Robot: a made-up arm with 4 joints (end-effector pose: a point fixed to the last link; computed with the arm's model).
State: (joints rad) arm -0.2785 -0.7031 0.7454 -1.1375
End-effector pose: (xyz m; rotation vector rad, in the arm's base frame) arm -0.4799 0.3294 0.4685 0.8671 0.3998 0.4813
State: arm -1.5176 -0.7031 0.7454 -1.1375
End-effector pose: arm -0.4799 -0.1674 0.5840 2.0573 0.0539 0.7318
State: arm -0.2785 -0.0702 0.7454 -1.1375
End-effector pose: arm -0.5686 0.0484 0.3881 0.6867 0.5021 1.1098
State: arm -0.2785 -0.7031 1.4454 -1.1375
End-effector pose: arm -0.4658 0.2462 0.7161 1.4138 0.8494 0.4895
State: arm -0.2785 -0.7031 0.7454 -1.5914
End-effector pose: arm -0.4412 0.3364 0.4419 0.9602 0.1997 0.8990
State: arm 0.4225 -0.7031 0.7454 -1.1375
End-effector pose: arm -0.4799 0.4390 0.1875 0.1884 0.5241 0.3051
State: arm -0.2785 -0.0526 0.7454 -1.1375
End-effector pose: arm -0.5683 0.0401 0.3858 0.6807 0.5045 1.1271
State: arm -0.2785 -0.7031 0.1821 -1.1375
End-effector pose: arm -0.3938 0.3085 0.2758 0.4199 0.0503 0.4474
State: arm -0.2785 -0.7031 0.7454 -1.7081
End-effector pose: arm -0.4307 0.3409 0.4373 0.9796 0.1448 1.0060
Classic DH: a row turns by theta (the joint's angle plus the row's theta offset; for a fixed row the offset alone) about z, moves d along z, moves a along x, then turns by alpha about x. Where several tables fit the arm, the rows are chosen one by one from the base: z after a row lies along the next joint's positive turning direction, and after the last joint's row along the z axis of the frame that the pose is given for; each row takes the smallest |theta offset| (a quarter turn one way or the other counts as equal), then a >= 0, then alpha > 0; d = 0 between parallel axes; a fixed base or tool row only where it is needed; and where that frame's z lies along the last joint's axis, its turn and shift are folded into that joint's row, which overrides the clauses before.
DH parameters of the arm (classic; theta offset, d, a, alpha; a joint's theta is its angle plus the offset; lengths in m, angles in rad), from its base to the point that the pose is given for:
base (fixed): -1.5708 0.178 0 1.5708
joint 1: 0 0.078 -0.115 -1.5708
joint 2: -1.5708 0.294 0.122 1.5708
joint 3: 0 0.055 0.231 1.5708
joint 4: -0.7519 0 0.1054 3.1416
tool (fixed): 2.3897 -0.326 0 0

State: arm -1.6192 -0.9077 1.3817 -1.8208
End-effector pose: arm -0.3680 -0.3953 0.6429 2.8781 -0.4818 1.0170
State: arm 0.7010 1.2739 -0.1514 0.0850
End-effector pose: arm -0.1803 -0.2431 0.2842 -0.5142 0.2936 1.1718
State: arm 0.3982 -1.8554 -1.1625 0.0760
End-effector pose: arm -0.1033 0.0144 0.0386 -1.3068 -1.2116 -1.5448
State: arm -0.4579 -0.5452 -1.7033 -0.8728
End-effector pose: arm 0.0934 -0.0931 0.2589 -0.7218 -1.2715 -0.0547
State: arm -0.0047 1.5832 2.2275 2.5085
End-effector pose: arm -0.2335 -0.1411 0.8379 -2.0194 -1.0387 -0.5015
